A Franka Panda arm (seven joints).
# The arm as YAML. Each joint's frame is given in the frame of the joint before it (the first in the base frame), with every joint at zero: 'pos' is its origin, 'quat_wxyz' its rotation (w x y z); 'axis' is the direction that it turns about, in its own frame. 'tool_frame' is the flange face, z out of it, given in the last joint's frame.
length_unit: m
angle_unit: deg
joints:
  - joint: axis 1
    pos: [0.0, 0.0, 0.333]
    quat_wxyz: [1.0, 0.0, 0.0, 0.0]
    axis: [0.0, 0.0, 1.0]
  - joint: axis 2
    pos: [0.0, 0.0, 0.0]
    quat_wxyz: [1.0, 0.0, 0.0, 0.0]
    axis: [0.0, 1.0, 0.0]
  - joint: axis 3
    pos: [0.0, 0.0, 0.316]
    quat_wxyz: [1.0, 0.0, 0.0, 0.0]
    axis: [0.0, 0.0, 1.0]
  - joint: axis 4
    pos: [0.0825, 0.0, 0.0]
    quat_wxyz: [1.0, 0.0, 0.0, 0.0]
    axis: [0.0, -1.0, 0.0]
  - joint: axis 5
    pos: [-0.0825, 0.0, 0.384]
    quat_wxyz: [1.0, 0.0, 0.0, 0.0]
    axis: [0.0, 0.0, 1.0]
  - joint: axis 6
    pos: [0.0, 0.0, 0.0]
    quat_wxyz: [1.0, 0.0, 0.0, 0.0]
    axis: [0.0, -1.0, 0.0]
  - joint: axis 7
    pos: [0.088, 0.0, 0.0]
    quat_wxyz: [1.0, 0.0, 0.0, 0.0]
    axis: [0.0, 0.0, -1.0]
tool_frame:
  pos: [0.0, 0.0, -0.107]
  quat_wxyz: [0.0, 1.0, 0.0, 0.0]
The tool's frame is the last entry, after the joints.
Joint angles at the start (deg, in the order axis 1, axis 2, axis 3, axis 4, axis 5, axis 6, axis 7):
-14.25 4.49 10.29 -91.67 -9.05 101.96 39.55
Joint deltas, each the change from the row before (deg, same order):
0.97 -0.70 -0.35 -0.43 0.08 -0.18 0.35
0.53 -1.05 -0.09 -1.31 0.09 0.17 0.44
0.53 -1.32 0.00 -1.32 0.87 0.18 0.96
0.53 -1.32 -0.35 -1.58 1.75 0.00 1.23
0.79 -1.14 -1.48 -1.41 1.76 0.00 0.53
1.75 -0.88 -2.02 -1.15 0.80 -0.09 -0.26
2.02 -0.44 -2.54 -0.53 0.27 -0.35 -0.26
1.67 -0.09 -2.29 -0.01 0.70 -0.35 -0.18
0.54 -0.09 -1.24 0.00 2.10 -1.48 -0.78
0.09 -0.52 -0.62 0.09 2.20 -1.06 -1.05
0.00 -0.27 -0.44 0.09 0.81 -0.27 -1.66
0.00 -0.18 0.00 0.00 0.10 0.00 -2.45
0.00 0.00 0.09 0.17 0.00 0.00 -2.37
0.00 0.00 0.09 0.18 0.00 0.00 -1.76
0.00 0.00 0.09 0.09 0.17 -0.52 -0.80
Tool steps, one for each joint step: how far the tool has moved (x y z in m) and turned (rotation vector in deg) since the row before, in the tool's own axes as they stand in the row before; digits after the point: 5 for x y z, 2 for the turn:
-0.00664 -0.00324 -0.00448 0.09 0.13 -0.23
-0.00771 -0.00096 -0.00114 -0.06 0.00 -0.05
-0.00962 -0.00168 -0.00392 0.67 -0.27 0.59
-0.00919 0.00060 -0.00082 0.95 -1.20 1.36
-0.00283 0.00701 0.00074 0.86 -1.27 1.54
-0.00329 0.00453 0.00098 0.26 -0.76 0.15
0.00082 0.00586 0.00082 -0.11 -0.53 0.31
0.00277 0.00475 0.00006 0.34 -0.71 0.59
0.00010 0.00491 0.00161 0.60 -2.43 0.31
-0.00176 0.00388 -0.00426 1.35 -1.77 -0.17
0.00080 0.00316 -0.00310 0.69 -0.44 -1.11
-0.00071 0.00030 -0.00175 0.19 0.08 -2.44
-0.00038 -0.00090 -0.00139 0.10 0.14 -2.47
-0.00033 -0.00092 -0.00147 0.10 0.15 -1.86
-0.00136 -0.00055 0.00008 -0.09 -0.46 -0.87

